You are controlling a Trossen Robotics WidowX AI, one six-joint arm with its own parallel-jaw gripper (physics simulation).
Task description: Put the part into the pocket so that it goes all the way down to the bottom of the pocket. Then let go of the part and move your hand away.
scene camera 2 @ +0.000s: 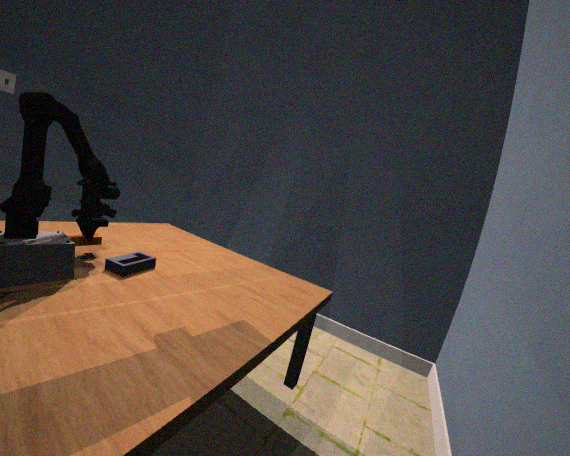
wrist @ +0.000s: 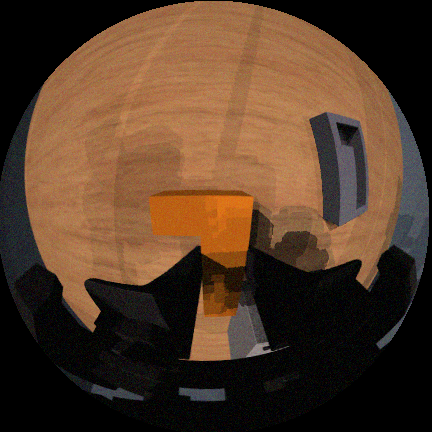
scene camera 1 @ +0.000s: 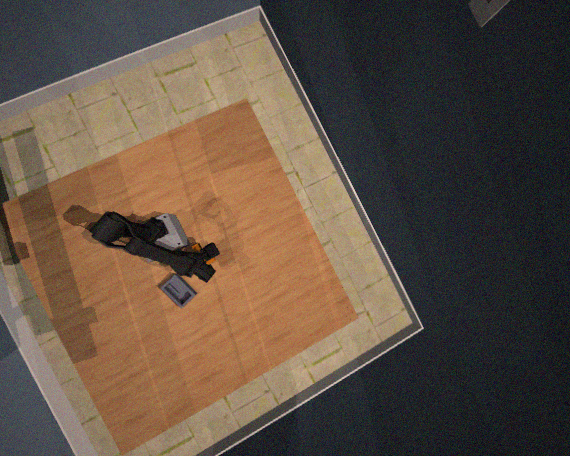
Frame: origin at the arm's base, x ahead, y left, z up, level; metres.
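Seen in the pictures: gripper, between the fingertips: (scene camera 2: 87, 240) (wrist: 221, 249) (scene camera 1: 202, 257); arm's base, origin of its link: (scene camera 2: 20, 235) (scene camera 1: 158, 229).
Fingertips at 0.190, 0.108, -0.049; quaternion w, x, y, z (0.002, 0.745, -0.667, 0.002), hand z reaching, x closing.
Note:
Pixels of each thing's middle, then the offset from my fingertips to it, as dx, dy, dz. Level surfaces: height alone.
- orange L-shaped block, middle of its body: (wrist: 202, 263) (scene camera 2: 82, 239) (scene camera 1: 204, 253) -0.013, +0.014, +0.000
- grey block, middle of its body: (wrist: 346, 167) (scene camera 2: 131, 262) (scene camera 1: 179, 290) +0.099, -0.172, -0.037
- wooden table, height of its surface: dz -0.055
The part is an orange L-shaped block (scene camera 1: 196, 247) (scene camera 2: 96, 241) (wrist: 220, 215). My gripper (scene camera 1: 209, 261) (scene camera 2: 90, 237) (wrist: 221, 249) points down and is shut on one leg of it; the other leg reaches to the left in the wrist view. The part looks level and slightly above the table, with a shadow below it in scene camera 2. The pocket is a recess in a grey block (scene camera 1: 170, 293) (scene camera 2: 141, 267) (wrist: 331, 172), which lies flat on the table, apart from the part and to its right in the wrist view. Its floor is partly hidden in scene camera 2 and the wrist view.
The arm's grey base (scene camera 1: 176, 234) (scene camera 2: 50, 261) (wrist: 242, 327) stands close behind the gripper, near the part. The wooden table (scene camera 1: 260, 300) (scene camera 2: 210, 300) (wrist: 165, 90) carries the base and the pocket block. Its right-hand edge shows in scene camera 2.

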